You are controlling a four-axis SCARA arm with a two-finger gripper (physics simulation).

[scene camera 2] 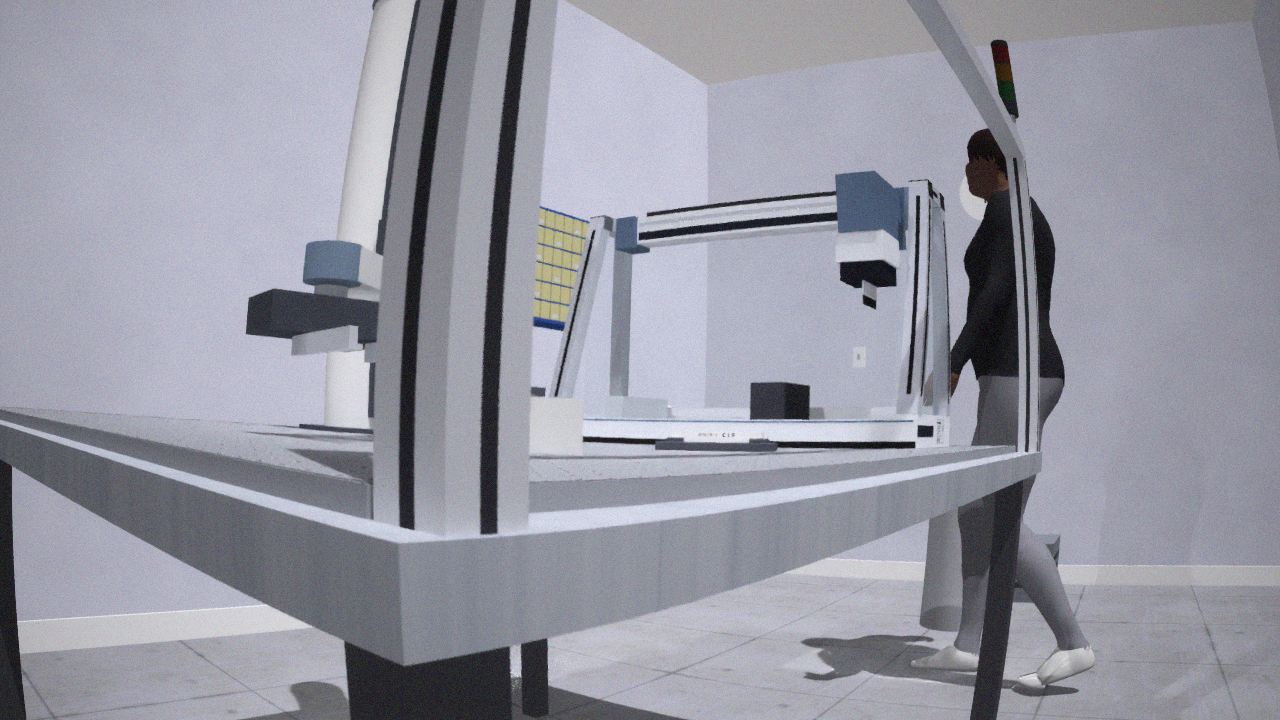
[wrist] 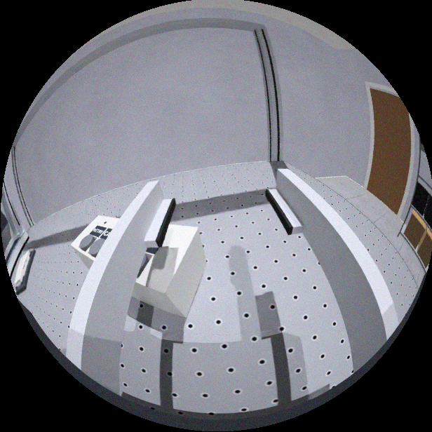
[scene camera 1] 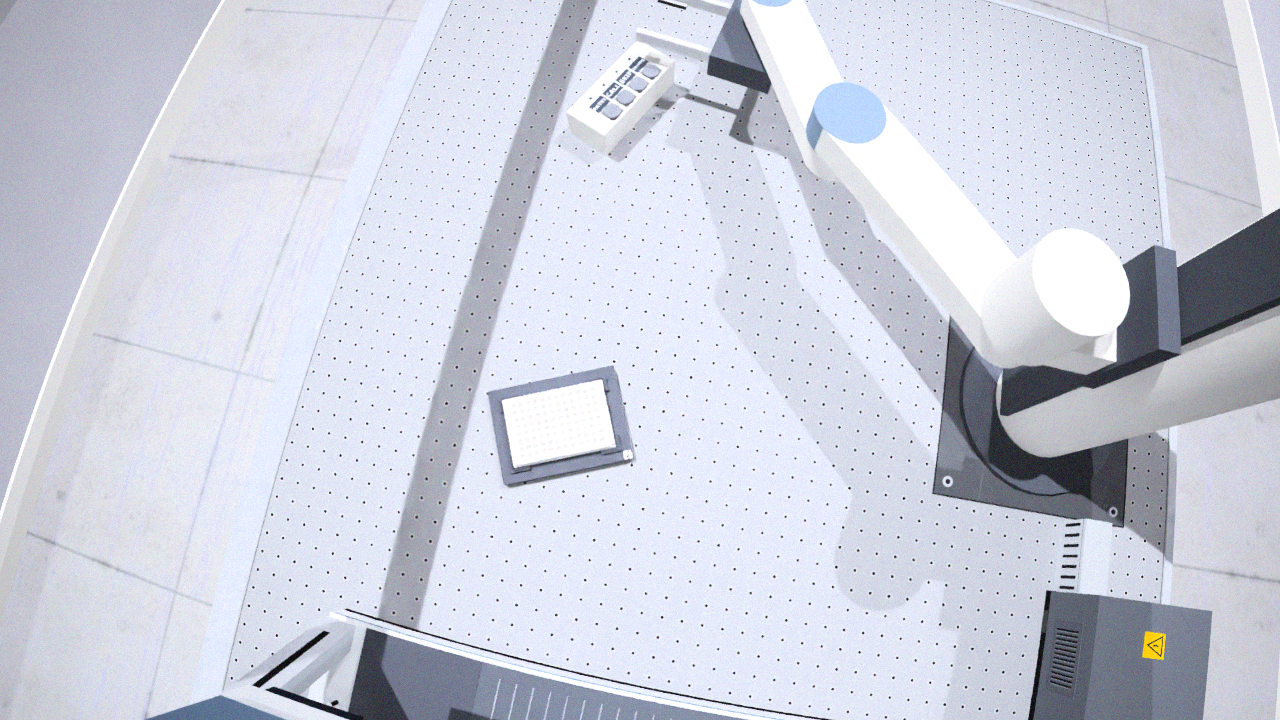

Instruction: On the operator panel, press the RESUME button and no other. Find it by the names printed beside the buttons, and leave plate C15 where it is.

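Places are measured from the arm's base along level axes (x ahead, y left, z up), in centimetres.
Pixels of known places: gripper, fingertip midpoint: (scene camera 1: 648,12); arm's base, link origin: (scene camera 1: 1035,406).
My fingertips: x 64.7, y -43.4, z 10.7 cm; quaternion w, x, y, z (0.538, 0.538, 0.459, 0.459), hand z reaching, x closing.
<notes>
For each thing: its top centre in the pictures, then the offset to it from my fingertips. "spot": a spot on its surface instead.
- white operator panel, top centre: (scene camera 2: 490,392) (scene camera 1: 621,84) dx +1.5, dy +11.0, dz -3.8 cm
- White plate C15, top centre: (scene camera 1: 557,422) (scene camera 2: 719,432) dx -1.1, dy +59.2, dz -6.8 cm
- grey box with a warning sign, surface spot: (scene camera 1: 1127,662) spot: dx -73.2, dy +75.7, dz +2.1 cm
- frame post, surface spot: (scene camera 2: 460,268) spot: dx +39.7, dy -28.8, dz -2.1 cm
The white operator panel (scene camera 1: 590,125) (scene camera 2: 556,425) (wrist: 187,260) stands on the perforated table. In scene camera 1, its RESUME button (scene camera 1: 652,70) is at the upper right end and its RETRY button (scene camera 1: 612,111) is at the lower left end. In the wrist view, the left finger hides the middle of the panel; a sliver of a button (wrist: 142,264) and part of a label show beside it. My gripper (scene camera 1: 657,17) (wrist: 219,185) is shut with nothing held, though a gap shows between its pads. The left finger is over the panel's RESUME end. White plate C15 (scene camera 1: 559,422) (scene camera 2: 716,436) (wrist: 23,265) sits in its dark holder.
The arm (scene camera 1: 921,205) reaches from its base at the right. A grey box with a warning sign (scene camera 1: 1127,662) stands at the lower right. A frame post (scene camera 2: 460,268) rises at the table corner. A person (scene camera 2: 1011,268) is beyond the table.
</notes>
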